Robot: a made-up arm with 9 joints.
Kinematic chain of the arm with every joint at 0, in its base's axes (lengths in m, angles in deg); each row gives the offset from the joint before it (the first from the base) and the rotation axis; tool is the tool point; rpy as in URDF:
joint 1: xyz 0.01 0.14 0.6 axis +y
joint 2: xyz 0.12 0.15 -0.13 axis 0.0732 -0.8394 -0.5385
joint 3: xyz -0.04 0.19 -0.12 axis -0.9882 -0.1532 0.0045
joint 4: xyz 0 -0.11 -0.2 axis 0.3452 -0.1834 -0.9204
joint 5: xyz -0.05 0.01 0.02 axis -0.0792 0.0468 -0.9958
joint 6: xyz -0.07 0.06 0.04 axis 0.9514 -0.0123 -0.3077
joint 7: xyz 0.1 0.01 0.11 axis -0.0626 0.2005 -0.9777
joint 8: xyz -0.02 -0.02 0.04 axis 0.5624 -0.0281 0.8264
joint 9: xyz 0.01 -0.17 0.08 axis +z
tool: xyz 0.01 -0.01 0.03 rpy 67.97 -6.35 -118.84
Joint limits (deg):
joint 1: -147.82..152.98
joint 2: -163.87..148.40
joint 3: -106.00..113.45
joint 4: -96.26..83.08
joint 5: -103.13..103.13
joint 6: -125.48..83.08
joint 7: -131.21..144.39
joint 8: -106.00..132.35
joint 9: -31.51..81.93
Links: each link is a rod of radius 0.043 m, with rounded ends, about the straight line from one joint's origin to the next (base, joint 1, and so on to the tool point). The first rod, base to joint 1, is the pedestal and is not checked.
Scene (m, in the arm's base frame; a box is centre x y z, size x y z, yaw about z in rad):
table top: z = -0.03
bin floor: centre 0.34 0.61 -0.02 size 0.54 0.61 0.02 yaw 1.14
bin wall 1: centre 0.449 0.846 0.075 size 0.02 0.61 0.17 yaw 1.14
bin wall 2: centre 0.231 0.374 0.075 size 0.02 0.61 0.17 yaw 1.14
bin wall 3: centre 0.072 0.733 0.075 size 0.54 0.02 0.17 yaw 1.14
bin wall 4: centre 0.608 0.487 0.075 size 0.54 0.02 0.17 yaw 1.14
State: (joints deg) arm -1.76 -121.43 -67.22 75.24 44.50 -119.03 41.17 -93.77 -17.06
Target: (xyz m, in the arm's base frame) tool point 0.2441 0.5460 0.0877
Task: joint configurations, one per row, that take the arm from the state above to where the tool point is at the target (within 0.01 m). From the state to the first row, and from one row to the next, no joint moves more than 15 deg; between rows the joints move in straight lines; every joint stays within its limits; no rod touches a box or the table.
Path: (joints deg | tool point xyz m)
1: 11.88 -126.74 -70.91 65.87 36.09 -119.84 40.38 -91.83 -17.32 | -0.3672 0.5218 0.6702
2: 25.51 -132.04 -74.60 56.49 27.69 -120.64 39.58 -89.89 -17.58 | -0.2269 0.5870 0.7971
3: 39.15 -137.34 -78.29 47.12 19.28 -121.45 38.79 -87.95 -17.85 | -0.0408 0.6337 0.8433
4: 52.78 -142.65 -81.99 37.75 10.88 -122.26 37.99 -86.01 -18.11 | 0.1478 0.6588 0.7943
5: 66.42 -147.96 -85.68 28.37 2.47 -123.06 37.20 -84.07 -18.37 | 0.2940 0.6610 0.6598
6: 80.05 -153.26 -89.37 19.00 -5.93 -123.87 36.40 -82.13 -18.63 | 0.3642 0.6410 0.4701
7: 93.69 -158.56 -93.06 9.63 -14.34 -124.67 35.61 -80.19 -18.89 | 0.3450 0.6013 0.2661
8: 107.32 -163.87 -96.75 0.25 -22.75 -125.48 34.81 -78.25 -19.16 | 0.2442 0.5460 0.0877

